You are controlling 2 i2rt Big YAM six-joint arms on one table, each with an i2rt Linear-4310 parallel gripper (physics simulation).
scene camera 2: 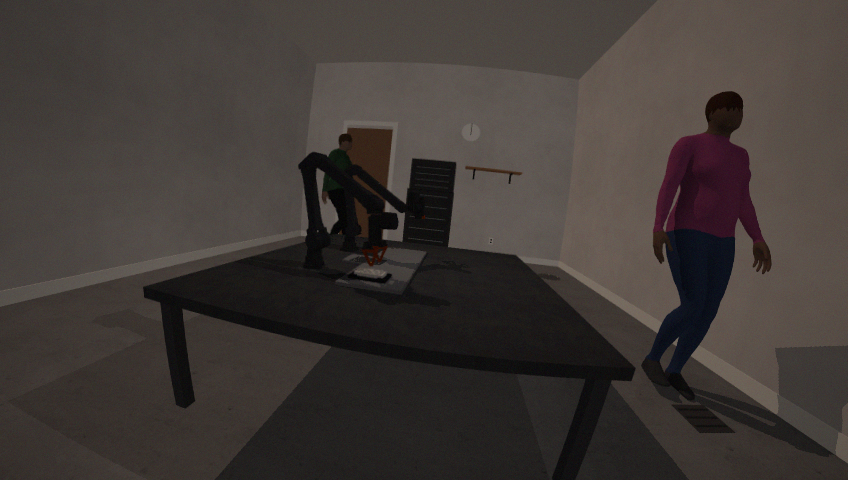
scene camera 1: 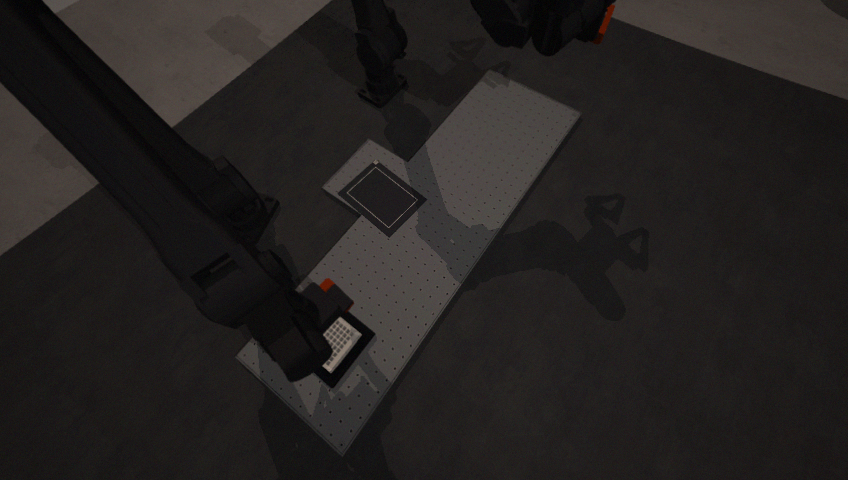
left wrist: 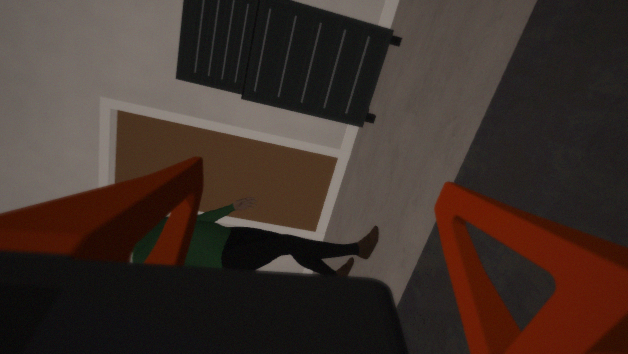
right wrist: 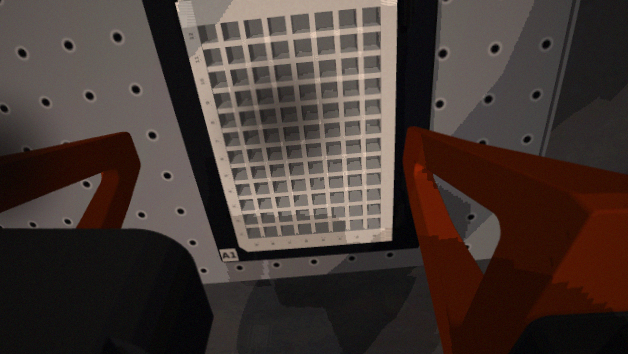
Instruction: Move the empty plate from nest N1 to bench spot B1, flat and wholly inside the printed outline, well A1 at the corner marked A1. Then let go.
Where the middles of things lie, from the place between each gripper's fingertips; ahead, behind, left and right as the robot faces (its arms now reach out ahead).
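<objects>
The black mat (scene camera 1: 345, 364) is 78 cm to the right of my left hand, 29 cm below it and 11 cm behind it, and the white well plate (scene camera 1: 341, 336) is 78 cm to the right of that hand too, 11 cm behind it and 28 cm below. Then there's the dark mat with white outline (scene camera 1: 383, 198): my left hand is 21 cm past it, 47 cm to the left of it and 29 cm above it. Going by their middles, that dark mat with white outline is the nearest to my left hand of the things named here.
From my right hand, the dark mat with white outline is 300 mm to the left, 120 mm behind and 60 mm below. The black mat is 10 mm to the right of my right hand, 20 mm behind it and 50 mm below it, while the white well plate is 40 mm below that same hand, 20 mm behind it and 10 mm to the right. By its middle, the black mat is nearer to my right hand than to my left hand.
</objects>
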